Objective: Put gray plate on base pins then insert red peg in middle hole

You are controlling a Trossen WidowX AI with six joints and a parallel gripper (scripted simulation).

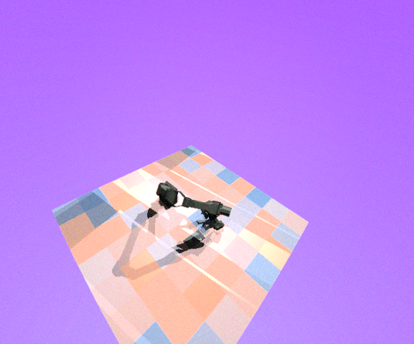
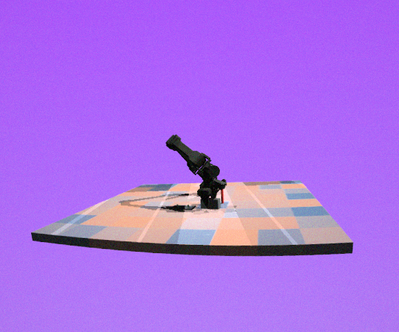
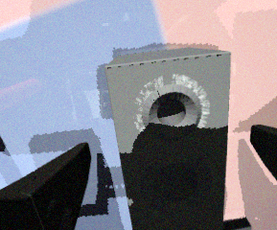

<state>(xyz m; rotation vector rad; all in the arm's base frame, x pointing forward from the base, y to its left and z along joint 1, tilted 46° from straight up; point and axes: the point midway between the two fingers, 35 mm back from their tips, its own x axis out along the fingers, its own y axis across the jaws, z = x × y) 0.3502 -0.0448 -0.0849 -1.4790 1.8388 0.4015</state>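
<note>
Now: the red peg 10 cm behind my gripper tip, 6 cm to the left of it and 2 cm above it. From my gripper tip the other things lie so: gray plate (2 cm above).
</note>
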